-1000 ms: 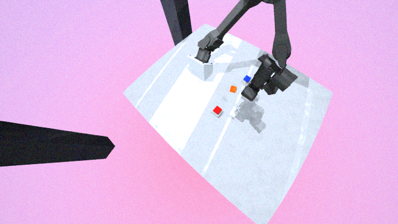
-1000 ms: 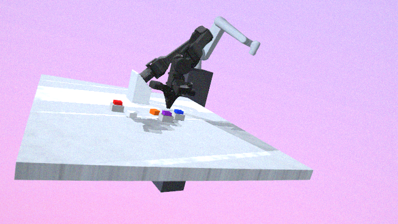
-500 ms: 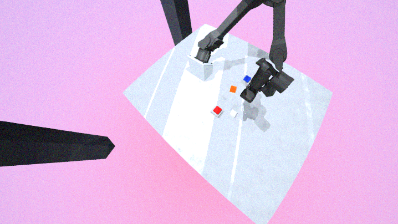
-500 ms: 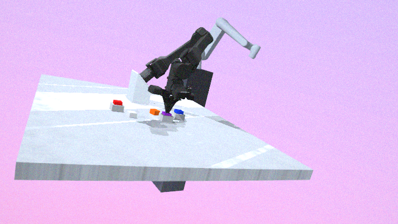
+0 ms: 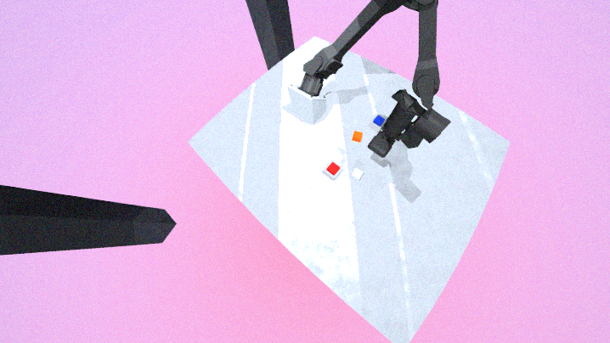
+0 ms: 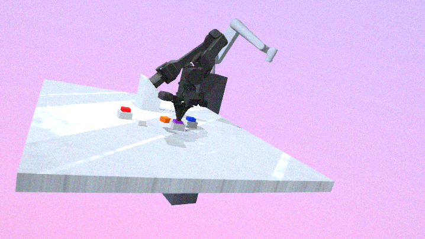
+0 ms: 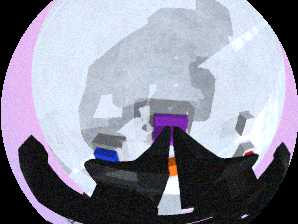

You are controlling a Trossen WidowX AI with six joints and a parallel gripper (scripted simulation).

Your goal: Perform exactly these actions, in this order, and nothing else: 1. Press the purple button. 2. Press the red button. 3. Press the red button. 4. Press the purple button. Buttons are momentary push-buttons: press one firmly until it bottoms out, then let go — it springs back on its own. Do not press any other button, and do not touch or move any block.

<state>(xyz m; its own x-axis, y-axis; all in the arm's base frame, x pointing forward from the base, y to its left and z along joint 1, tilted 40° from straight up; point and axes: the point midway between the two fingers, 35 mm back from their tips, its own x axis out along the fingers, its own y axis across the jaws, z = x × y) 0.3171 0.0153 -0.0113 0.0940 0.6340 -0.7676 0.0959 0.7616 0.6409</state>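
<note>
The purple button lies 1 cm below my gripper tip. Also, from my gripper tip: white block (2 cm behind, 14 cm to the right, 2 cm below); then orange block (9 cm behind, 1 cm to the right, 2 cm below); then blue button (5 cm behind, 9 cm to the left).
</note>
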